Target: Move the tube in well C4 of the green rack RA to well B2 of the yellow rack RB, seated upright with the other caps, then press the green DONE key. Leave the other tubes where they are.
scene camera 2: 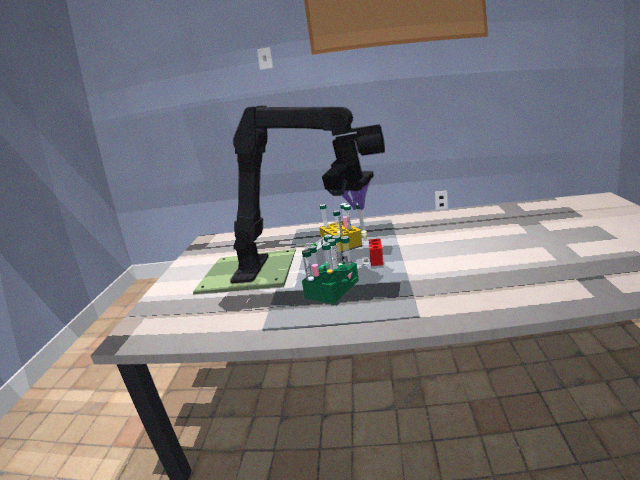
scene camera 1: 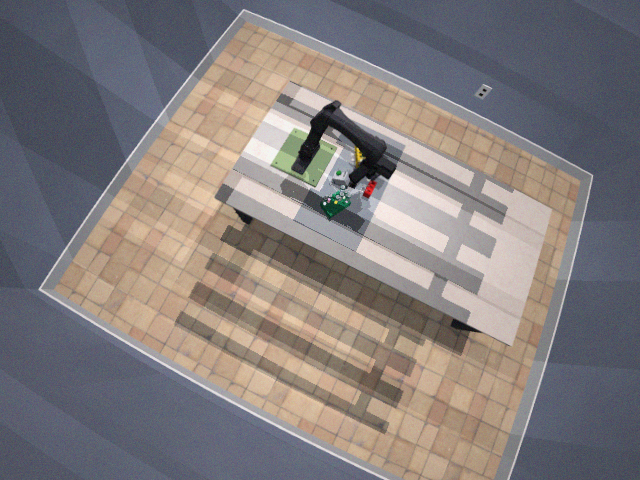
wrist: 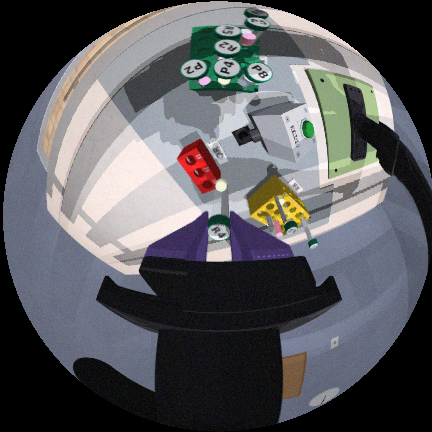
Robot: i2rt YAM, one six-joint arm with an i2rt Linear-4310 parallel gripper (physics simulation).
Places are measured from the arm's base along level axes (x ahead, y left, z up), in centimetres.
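Pixels of known places: gripper, fingertip midpoint: (scene camera 2: 359, 209) (wrist: 218, 216); arm's base, link origin: (scene camera 2: 250, 268) (scene camera 1: 305, 157) (wrist: 357, 123).
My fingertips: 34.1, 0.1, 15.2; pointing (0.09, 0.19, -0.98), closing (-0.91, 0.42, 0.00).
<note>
For each thing: its top centre in the pictures, then the offset to it from my fingertips, as dx, dy, dz.
- green-capped tube marked R4, top centre: (wrist: 220, 240) (scene camera 2: 360, 202) +0.5, +1.4, +1.6
- yellow rack RB, top centre: (wrist: 283, 216) (scene camera 2: 339, 228) (scene camera 1: 365, 152) -7.8, +16.3, -10.7
- green rack RA, top centre: (wrist: 224, 51) (scene camera 2: 329, 271) (scene camera 1: 335, 202) -8.1, -16.0, -10.7
- green DONE key, top centre: (wrist: 310, 130) (scene camera 1: 339, 172) -13.9, -1.9, -8.2
- red three-hole block, top centre: (wrist: 199, 172) (scene camera 2: 375, 243) (scene camera 1: 370, 187) +3.5, +0.2, -10.7
- grey key box, top centre: (wrist: 300, 136) (scene camera 2: 319, 239) (scene camera 1: 343, 173) -11.7, -1.7, -7.3
My gripper (scene camera 2: 357, 206) (wrist: 218, 216) is shut on a green-capped tube marked R4 (scene camera 2: 361, 221) (wrist: 225, 201). The tube hangs slightly tilted, pale end down, beside the yellow rack in the scene camera 2 view. The yellow rack RB (scene camera 1: 358, 158) (scene camera 2: 353, 241) (wrist: 269, 193) holds several green-capped tubes; its wells are too small to tell apart surely. The green rack RA (scene camera 1: 330, 212) (scene camera 2: 319, 293) (wrist: 197, 31) holds several capped tubes, with caps such as P2, P4, P8 and R2. The green DONE key (scene camera 1: 339, 173) (wrist: 308, 129) is on a grey sloped box.
A red three-hole block (scene camera 1: 369, 189) (scene camera 2: 376, 253) (wrist: 198, 165) stands near the held tube, on the other side from the yellow rack in the wrist view. The grey key box (wrist: 272, 131) stands between the racks, with a small black part beside it. The arm's base is on a light green plate (scene camera 2: 214, 276) (wrist: 336, 125).
</note>
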